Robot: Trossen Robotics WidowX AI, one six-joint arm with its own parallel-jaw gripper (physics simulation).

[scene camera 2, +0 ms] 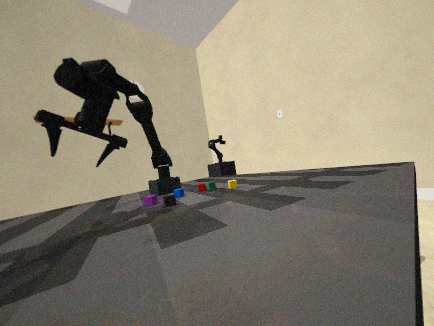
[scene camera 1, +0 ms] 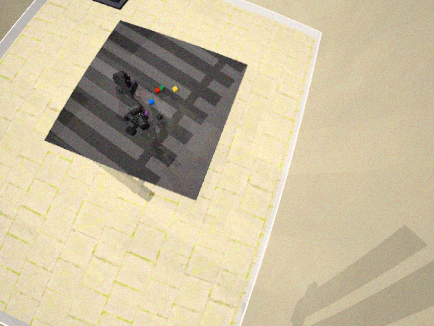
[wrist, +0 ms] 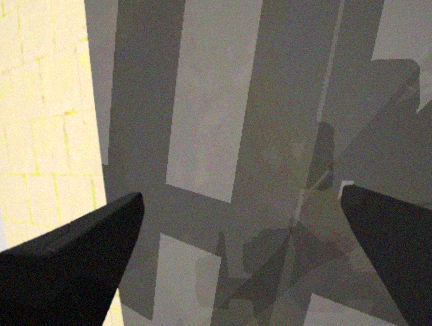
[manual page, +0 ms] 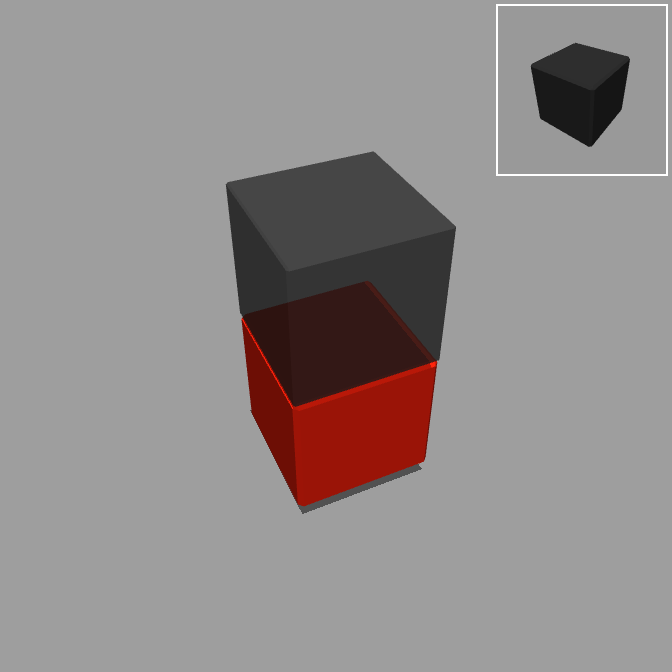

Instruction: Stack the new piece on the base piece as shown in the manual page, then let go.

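Seen in the pictures: gripper, between the fingertips: (scene camera 2: 75,162) (scene camera 1: 135,131) (wrist: 241,198); arm's base, origin of its link: (scene camera 2: 164,178).
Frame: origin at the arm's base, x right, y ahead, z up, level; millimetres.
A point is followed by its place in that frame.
My gripper (scene camera 2: 75,160) @[x 339, y 303, z 95 mm] (wrist: 241,198) @[x 339, y 303, z 95 mm] is open and empty, high above the table. In scene camera 1 its fingers are too small to make out. Small cubes lie on the table near the arm's base: red (scene camera 1: 157,90) @[x -74, y 226, z -44 mm] (scene camera 2: 202,187) @[x -73, y 236, z -58 mm] close beside green (scene camera 1: 161,88) @[x -105, y 247, z -44 mm] (scene camera 2: 211,186) @[x -107, y 257, z -60 mm], yellow (scene camera 1: 175,89) @[x -145, y 355, z -44 mm] (scene camera 2: 232,184) @[x -140, y 360, z -58 mm] apart from them, blue (scene camera 1: 151,102) @[x 43, y 232, z -47 mm] (scene camera 2: 179,193) @[x 41, y 243, z -58 mm], purple (scene camera 1: 146,114) @[x 152, y 244, z -49 mm] (scene camera 2: 150,200) @[x 155, y 248, z -57 mm] and black (scene camera 1: 160,117) @[x 130, y 357, z -48 mm] (scene camera 2: 170,200) @[x 126, y 357, z -57 mm]. Purple is partly hidden by the arm in scene camera 1. No cube is visibly stacked, and none shows in the wrist view.
The dark striped table (scene camera 1: 215,150) @[x 196, y 854, z -74 mm] (scene camera 2: 300,250) @[x 152, y 777, z -74 mm] (wrist: 215,100) @[x 431, y 236, z -74 mm] carries strong shadows. Its edge and the pale tiled floor (scene camera 1: 200,260) (wrist: 45,125) show at the left of the wrist view. A second small arm (scene camera 2: 221,168) on a dark block stands in the background.
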